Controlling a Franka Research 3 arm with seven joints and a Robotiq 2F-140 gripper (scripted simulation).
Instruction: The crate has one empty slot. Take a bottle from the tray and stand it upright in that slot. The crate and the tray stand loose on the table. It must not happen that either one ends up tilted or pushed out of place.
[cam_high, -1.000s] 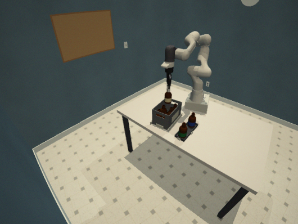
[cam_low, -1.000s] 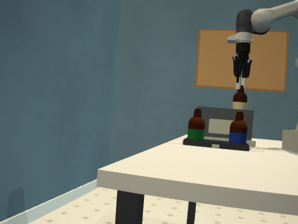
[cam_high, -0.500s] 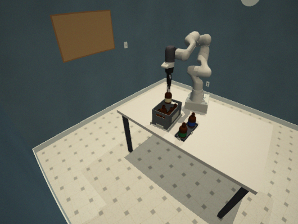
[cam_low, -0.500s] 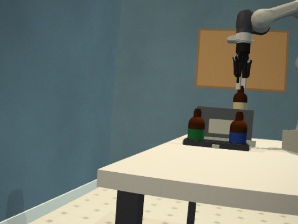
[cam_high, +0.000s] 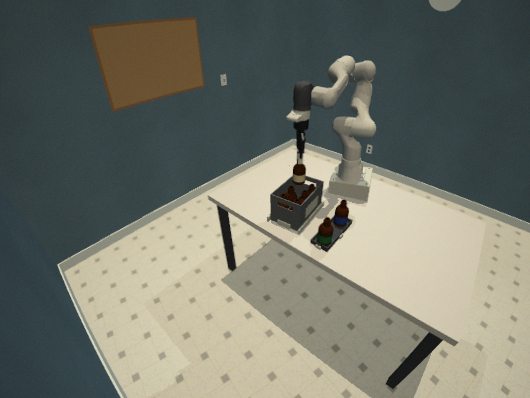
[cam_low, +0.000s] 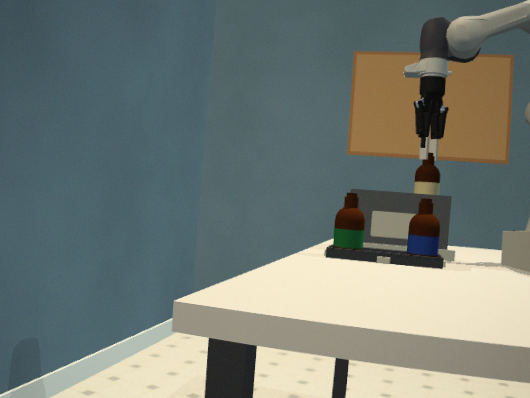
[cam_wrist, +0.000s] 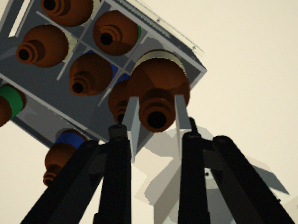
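My gripper is now 230 mm above the grey crate, 90 mm short of it and 40 mm to the right of it. From my hand the other things lie so: dark tray 300 mm below, 290 mm to the left, 140 mm ahead; then blue-labelled bottle 300 mm to the left, 230 mm below, 50 mm ahead; then green-labelled bottle 280 mm to the left, 230 mm below, 230 mm ahead.
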